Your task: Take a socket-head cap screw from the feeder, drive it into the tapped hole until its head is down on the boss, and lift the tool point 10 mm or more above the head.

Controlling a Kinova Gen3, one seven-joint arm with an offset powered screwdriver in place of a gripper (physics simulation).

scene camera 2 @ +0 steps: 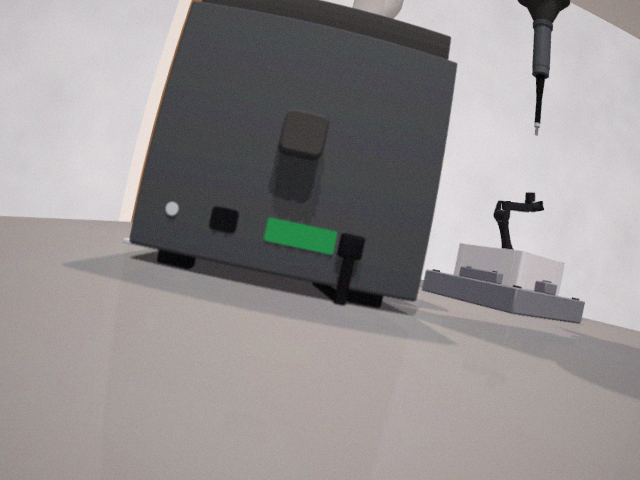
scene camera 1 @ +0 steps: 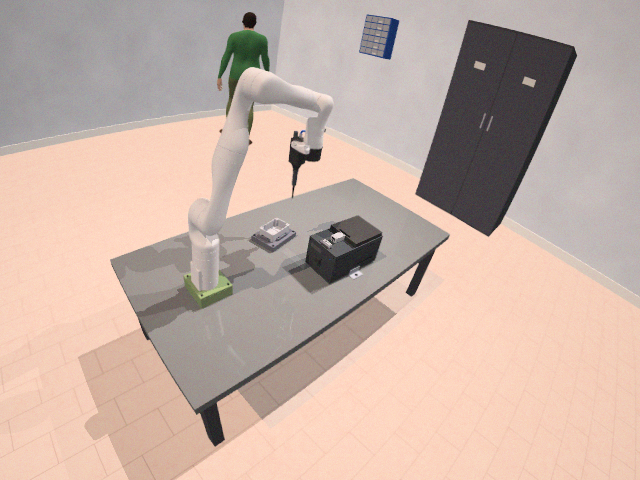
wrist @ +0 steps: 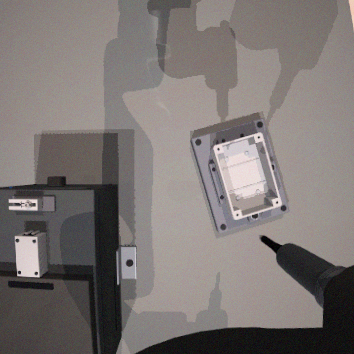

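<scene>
My gripper, a black screwdriver, points down in the air. In the scene camera 2 view a small grey screw sits at its tip, well above the housing. The screw cannot be made out in the wrist view. A light open housing with holes in its corner bosses sits on a grey fixture plate. Which hole is the tapped one for the task I cannot tell. The black feeder stands apart from the plate.
A small metal bracket lies against the feeder's side. The arm's green base is bolted to the table. A person in green stands beyond the table. A dark cabinet stands by the wall.
</scene>
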